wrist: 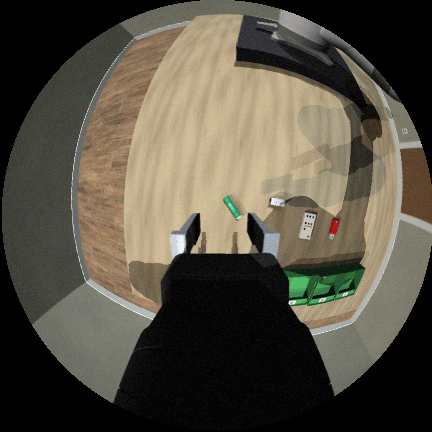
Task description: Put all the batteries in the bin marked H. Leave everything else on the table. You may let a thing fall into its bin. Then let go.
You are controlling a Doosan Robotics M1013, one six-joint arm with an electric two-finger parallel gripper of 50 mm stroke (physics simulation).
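Frame: origin at the arm's base, x ahead, y left, z up, level; millimetres.
Where they show: gripper, between the fingertips: (223, 222); arm's base, origin of its link: (299, 41).
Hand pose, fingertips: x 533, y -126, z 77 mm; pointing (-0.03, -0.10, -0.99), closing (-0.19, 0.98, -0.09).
Each offset is from my fingertips to the top centre of the thing.
A green battery {2 mm back, 6 mm left, 102 mm down} (232, 207) with a pale end lies on the table, slanted, a little beyond the fingertips in the view and between their two lines. My gripper (223, 222) is open and empty, high above the table. Three joined green bins stand at the lower right, partly hidden by the gripper body. The middle bin {126 mm ahead, 258 mm left, 73 mm down} (315, 301) is the one marked H; its white label is small and blurred here. Its inside is seen at a slant, and I cannot make out what lies in it.
A small grey-white block {29 mm back, 80 mm left, 98 mm down} (277, 202) lies right of the battery. Farther right are a white domino {2 mm ahead, 155 mm left, 105 mm down} (307, 225) with black dots and a red USB stick {3 mm back, 226 mm left, 105 mm down} (334, 228). The dark robot base (280, 57) stands at the top right. Arm shadows fall across the table's right side.
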